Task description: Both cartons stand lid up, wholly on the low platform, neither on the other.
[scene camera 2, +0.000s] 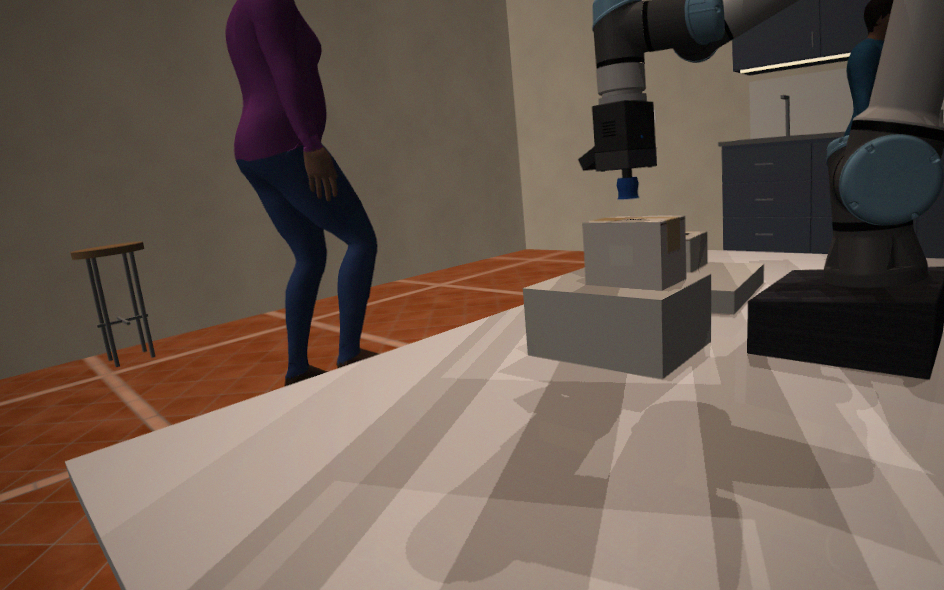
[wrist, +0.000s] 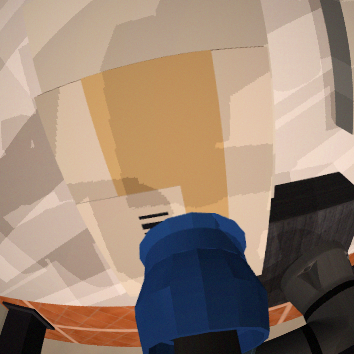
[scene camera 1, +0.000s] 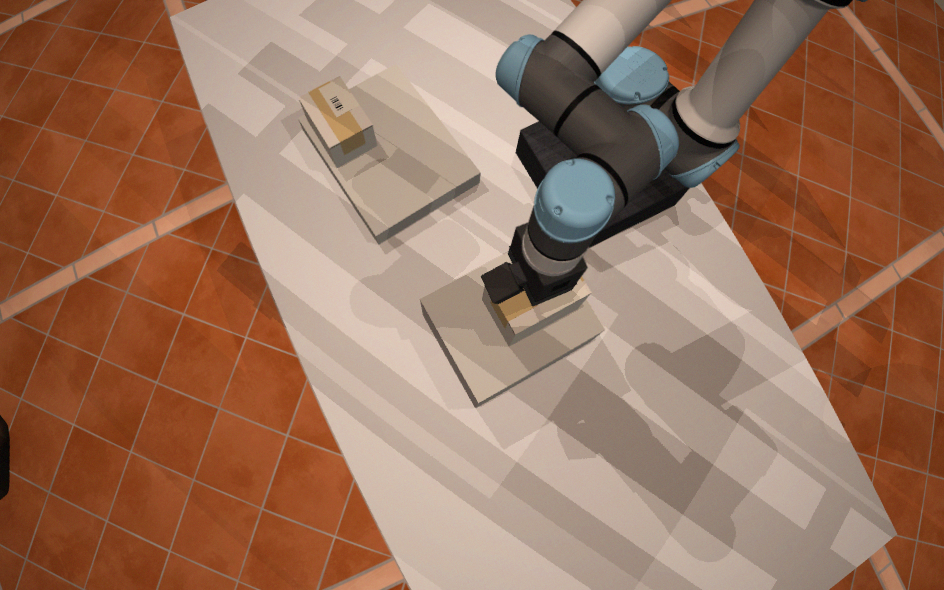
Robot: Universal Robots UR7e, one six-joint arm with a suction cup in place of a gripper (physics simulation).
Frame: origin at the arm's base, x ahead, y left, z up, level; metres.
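Seen in the pictures: hand, its tool point: [scene camera 2: 628, 198] [wrist: 193, 254]; arm's base, origin of its link: [scene camera 2: 874, 277] [wrist: 313, 269].
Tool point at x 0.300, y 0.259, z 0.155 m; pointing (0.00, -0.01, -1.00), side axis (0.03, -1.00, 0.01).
Observation:
Pixels of each thing's middle, then the offset from my tool point to it. Level surfaces: height alone.
- low platform, middle of its body: [scene camera 1: 387, 149] [scene camera 2: 697, 284] 0.110 m ahead, 0.419 m right, 0.234 m down
- higher block, middle of its body: [wrist: 159, 89] [scene camera 2: 618, 315] [scene camera 1: 510, 322] 0.023 m ahead, 0.010 m left, 0.198 m down
- pale table, height of its surface: 0.258 m down
A carton [scene camera 1: 337, 114] [scene camera 2: 698, 250] with tape and a barcode label on its upward lid stands on the low platform [scene camera 1: 410, 201] [scene camera 2: 737, 281], close to its left edge in scene camera 1. The other carton [scene camera 1: 515, 309] [scene camera 2: 623, 253] [wrist: 165, 125] stands upright on the higher block [scene camera 1: 480, 375] [scene camera 2: 591, 320], tape and barcode on its upward face. My blue suction cup [scene camera 2: 627, 197] [wrist: 192, 225] hangs a little above that carton's top, with a visible gap; it is open and holds nothing. In scene camera 1 the wrist hides the cup and part of this carton.
The arm's black base block [scene camera 1: 643, 212] [scene camera 2: 835, 323] stands beside the two platforms on the pale table [scene camera 1: 362, 389] [scene camera 2: 313, 445]. A person [scene camera 2: 278, 90] stands beyond the table edge, and a stool [scene camera 2: 107, 251] stands farther left.

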